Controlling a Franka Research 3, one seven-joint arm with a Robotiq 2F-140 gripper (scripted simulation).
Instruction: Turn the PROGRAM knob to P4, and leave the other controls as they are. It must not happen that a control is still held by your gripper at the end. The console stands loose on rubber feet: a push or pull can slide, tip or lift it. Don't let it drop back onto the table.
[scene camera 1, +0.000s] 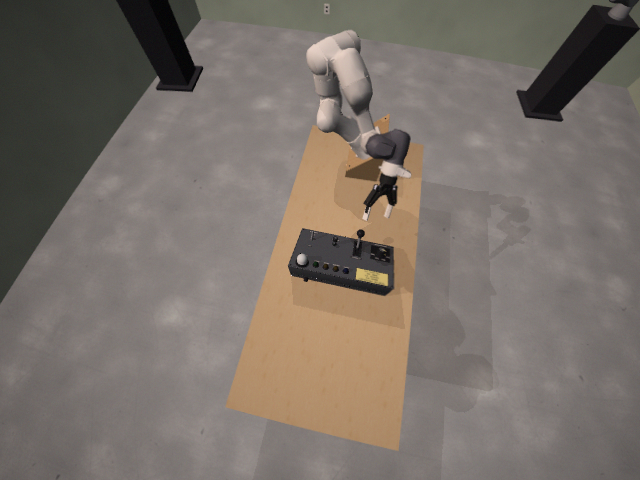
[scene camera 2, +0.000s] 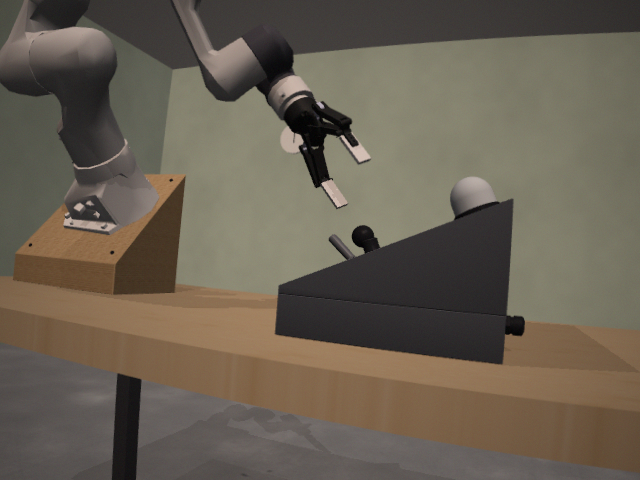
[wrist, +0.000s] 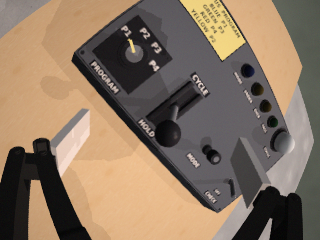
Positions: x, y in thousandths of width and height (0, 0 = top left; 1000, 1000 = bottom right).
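Labels:
You can see my gripper in scene camera 1 (588, 455), and there's a dark sloped console in scene camera 1 (498, 534) too. My gripper is in scene camera 2 (551, 386), and the dark sloped console is in scene camera 2 (693, 609). As for the wrist view, my gripper shows in the wrist view (511, 569) and the dark sloped console in the wrist view (714, 423).

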